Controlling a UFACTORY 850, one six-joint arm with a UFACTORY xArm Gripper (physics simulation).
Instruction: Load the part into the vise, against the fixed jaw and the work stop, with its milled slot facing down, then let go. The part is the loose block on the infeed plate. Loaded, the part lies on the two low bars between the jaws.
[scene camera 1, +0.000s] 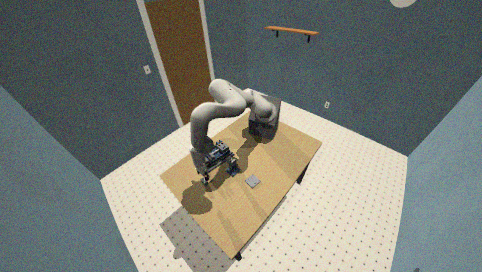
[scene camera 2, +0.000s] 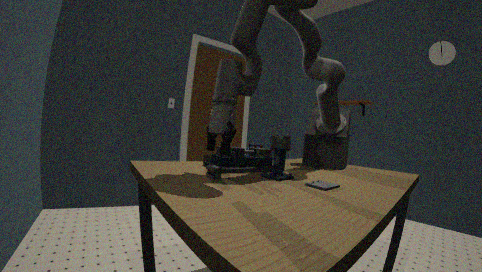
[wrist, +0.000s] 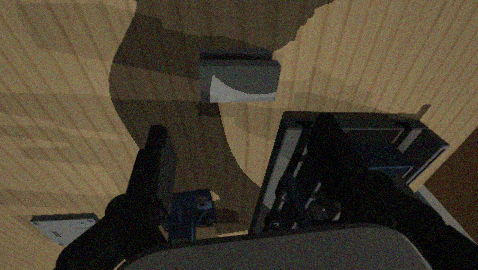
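The part, a grey block (scene camera 2: 215, 175) (wrist: 242, 79), lies on the table beside the vise, off the flat grey infeed plate (scene camera 1: 253, 181) (scene camera 2: 322, 185) (wrist: 67, 229). In the wrist view it is partly in shadow, and I cannot make out its slot. The dark vise (scene camera 1: 218, 154) (scene camera 2: 245, 160) (wrist: 427, 145) stands to the right in the wrist view; no part shows between its jaws, though my right finger hides some of it. My gripper (scene camera 2: 218, 148) (wrist: 243, 135) is open and empty, above the table near the block, with the block ahead of the gap between the fingertips in the wrist view.
A blue stand (scene camera 1: 233, 168) (scene camera 2: 279, 156) (wrist: 192, 206) with an upright post stands between the vise and the infeed plate, near my left finger in the wrist view. My right finger overlaps the vise in that view. The wooden table (scene camera 1: 250, 210) (scene camera 2: 225, 205) carries everything.
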